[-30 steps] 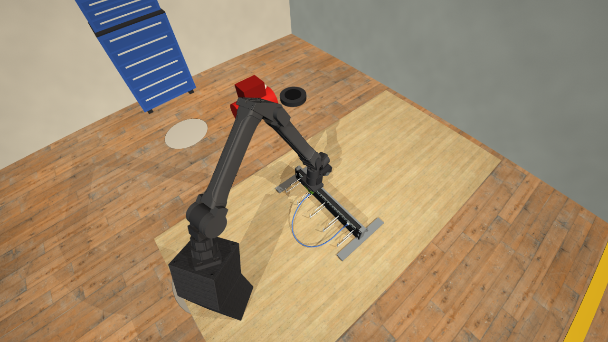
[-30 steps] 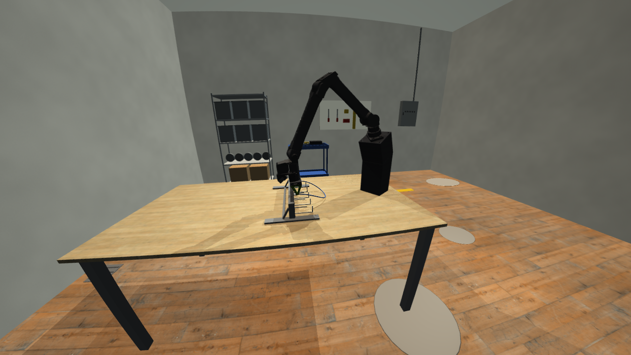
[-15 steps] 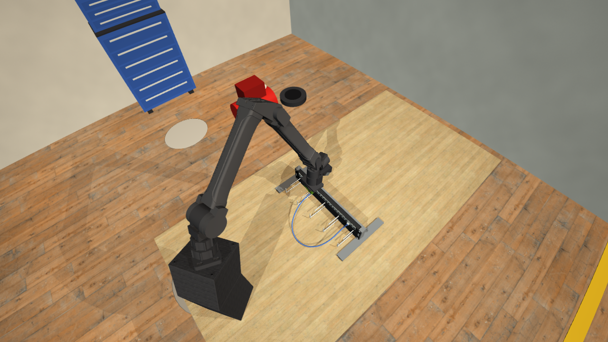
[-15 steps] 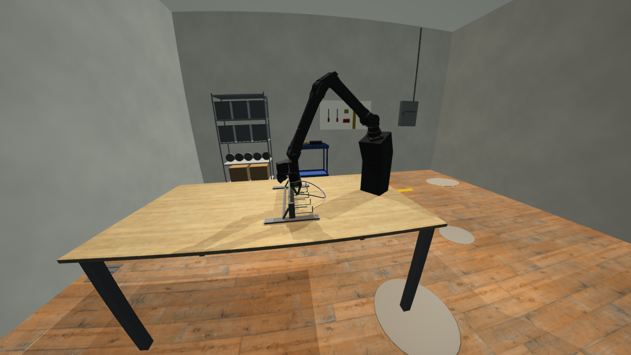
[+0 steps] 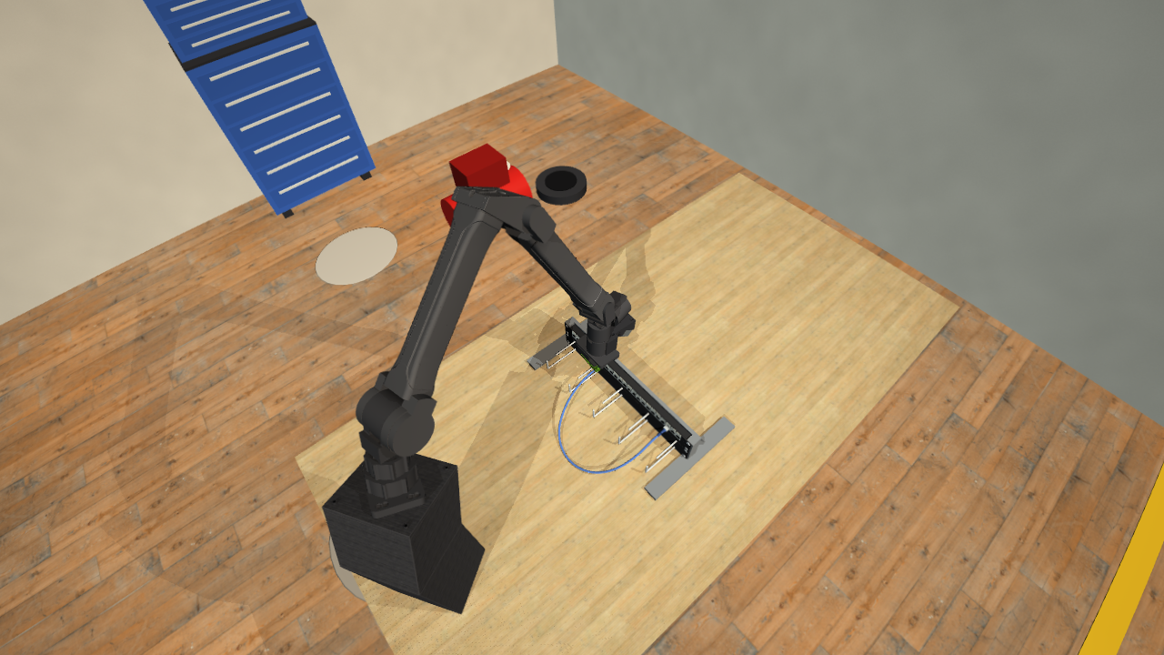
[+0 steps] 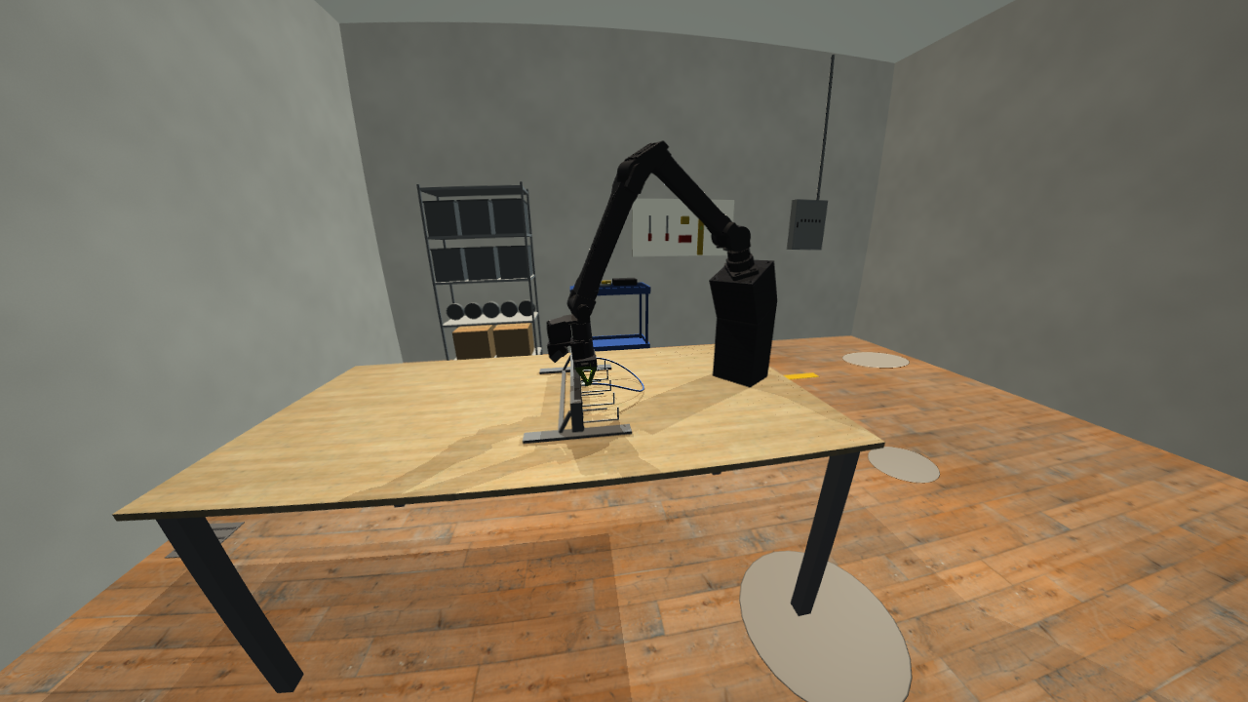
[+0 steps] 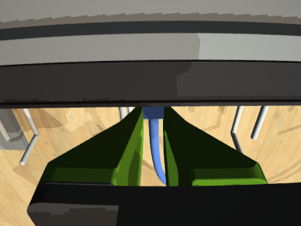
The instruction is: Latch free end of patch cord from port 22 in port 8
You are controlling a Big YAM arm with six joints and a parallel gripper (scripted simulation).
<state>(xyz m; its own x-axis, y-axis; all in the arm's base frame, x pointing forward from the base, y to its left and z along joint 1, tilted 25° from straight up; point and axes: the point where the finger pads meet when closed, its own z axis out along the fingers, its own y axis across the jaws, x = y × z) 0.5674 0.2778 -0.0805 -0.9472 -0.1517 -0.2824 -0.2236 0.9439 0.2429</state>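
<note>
Now: the cord plug 20 mm ahead of my hand and 10 mm to the left of it.
</note>
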